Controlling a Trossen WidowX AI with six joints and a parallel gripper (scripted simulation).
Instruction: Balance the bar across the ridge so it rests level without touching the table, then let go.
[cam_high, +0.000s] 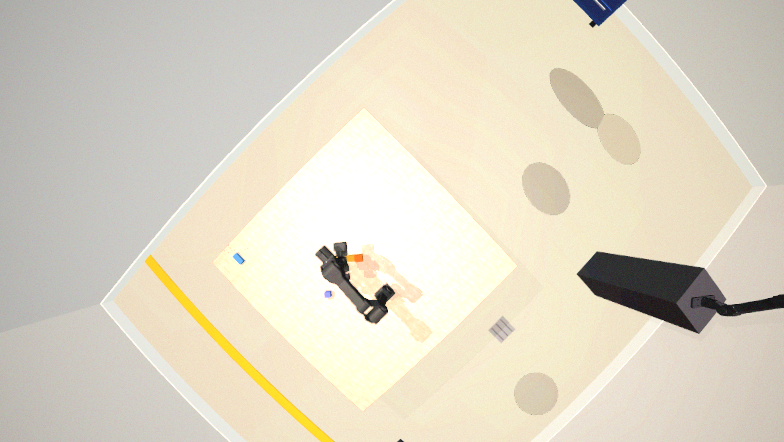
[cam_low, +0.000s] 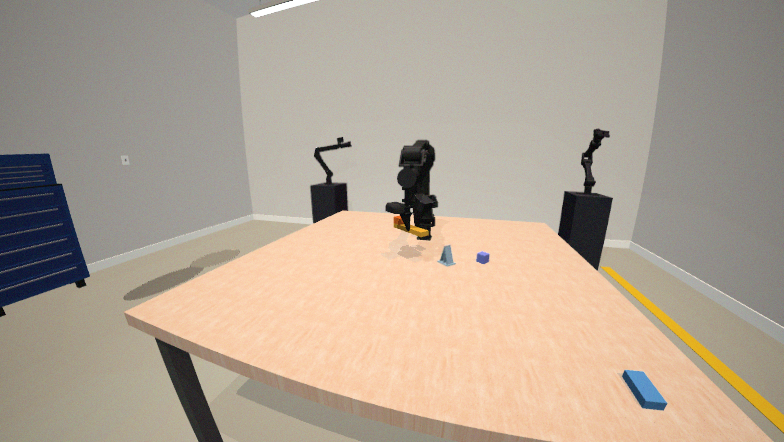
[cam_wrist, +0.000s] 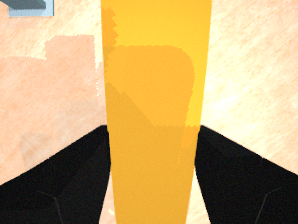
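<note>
My gripper tip is 70 mm past the small purple cube, 250 mm to the right of it and 110 mm above it. Round my gripper tip: flat blue block (450 mm ahead, 500 mm to the left, 120 mm below); yellow bar (30 mm behind, 30 mm to the right, 10 mm above).
</note>
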